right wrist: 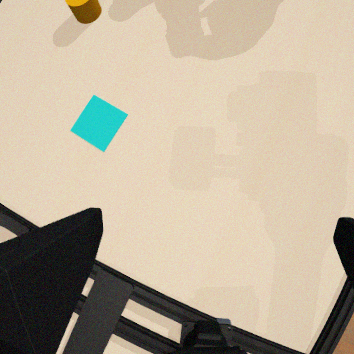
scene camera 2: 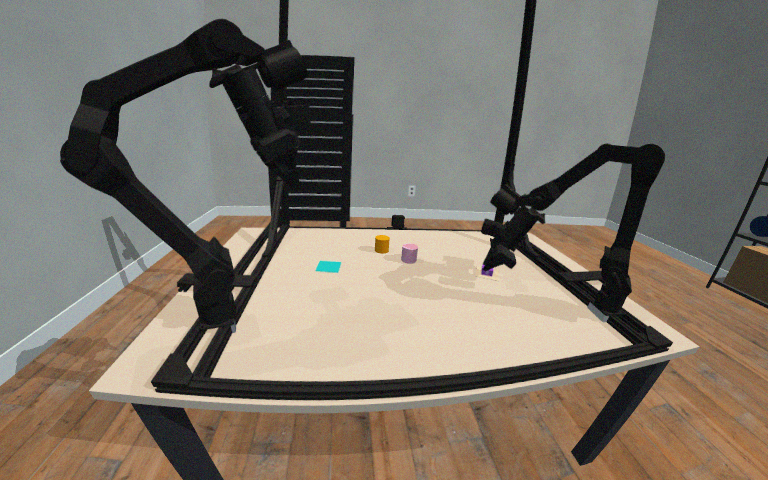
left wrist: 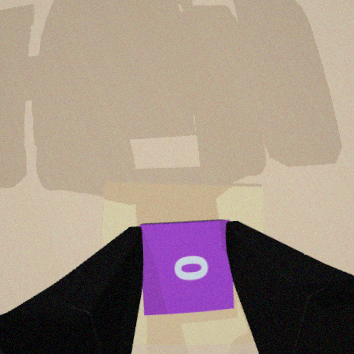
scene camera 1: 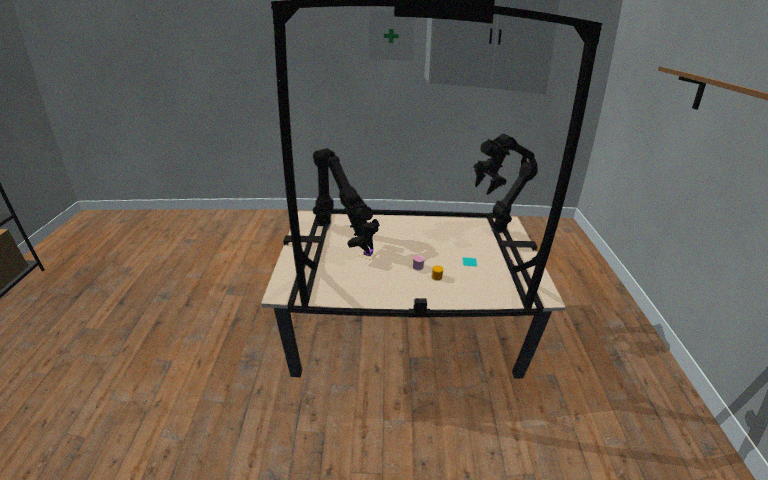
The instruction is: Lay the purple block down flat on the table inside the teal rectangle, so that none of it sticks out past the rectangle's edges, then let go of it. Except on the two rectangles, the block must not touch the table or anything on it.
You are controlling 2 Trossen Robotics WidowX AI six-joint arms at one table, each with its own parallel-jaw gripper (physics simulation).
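Pixels of known places: left gripper, between the fingertips: (scene camera 2: pixel 484 267) (left wrist: pixel 183 235) (scene camera 1: pixel 370 251); right gripper, between the fingertips: (right wrist: pixel 222 225) (scene camera 2: pixel 292 183) (scene camera 1: pixel 481 190); left arm's base, origin of its link: (scene camera 2: pixel 606 307) (scene camera 1: pixel 323 222); right arm's base, origin of its link: (right wrist: pixel 204 345) (scene camera 2: pixel 217 317) (scene camera 1: pixel 500 229).
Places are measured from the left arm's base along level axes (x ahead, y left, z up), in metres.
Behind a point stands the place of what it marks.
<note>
The purple block (scene camera 1: pixel 370 252) @(y -0.219, x 0.268, z -0.004 m) (scene camera 2: pixel 487 272) @(y -0.196, x 0.263, z -0.008 m) (left wrist: pixel 160 250) @(y -0.204, x 0.267, z 0.000 m), marked with a white 0, is between the fingers of my left gripper (scene camera 1: pixel 368 249) @(y -0.214, x 0.269, z -0.001 m) (scene camera 2: pixel 488 267) @(y -0.214, x 0.269, z -0.001 m) (left wrist: pixel 183 235) @(y -0.214, x 0.269, z -0.001 m), which is shut on it. They are at or just over a pale yellow rectangle (scene camera 2: pixel 494 278) @(y -0.179, x 0.245, z -0.018 m) (left wrist: pixel 245 210) @(y -0.243, x 0.267, z -0.018 m); whether the block touches it is hard to tell. The teal rectangle (scene camera 1: pixel 469 262) @(y -0.219, x 0.712, z -0.018 m) (scene camera 2: pixel 328 266) @(y -0.213, x 0.714, z -0.018 m) (right wrist: pixel 99 123) @(y -0.210, x 0.714, z -0.018 m) lies flat and bare on the table, far from the block. My right gripper (scene camera 1: pixel 484 187) @(y -0.025, x 0.749, z 0.249 m) (right wrist: pixel 222 225) @(y -0.025, x 0.749, z 0.249 m) is open and empty, high above the table; its fingertips are hard to make out in scene camera 2.
A pink cylinder (scene camera 1: pixel 418 263) @(y -0.302, x 0.482, z 0.016 m) (scene camera 2: pixel 409 254) @(y -0.256, x 0.486, z 0.011 m) and an orange cylinder (scene camera 1: pixel 437 273) @(y -0.363, x 0.562, z 0.018 m) (scene camera 2: pixel 381 245) @(y -0.319, x 0.566, z 0.008 m) (right wrist: pixel 87 13) @(y -0.323, x 0.577, z 0.002 m) stand on the table (scene camera 1: pixel 362 288) @(y -0.451, x 0.268, z -0.019 m) (scene camera 2: pixel 339 345) @(y 0.093, x 0.648, z -0.019 m) between the purple block and the teal rectangle. A black frame (scene camera 1: pixel 396 310) @(y -0.571, x 0.413, z -0.030 m) (scene camera 2: pixel 430 389) @(y 0.198, x 0.499, z -0.006 m) runs along the table's edges, with tall posts.
</note>
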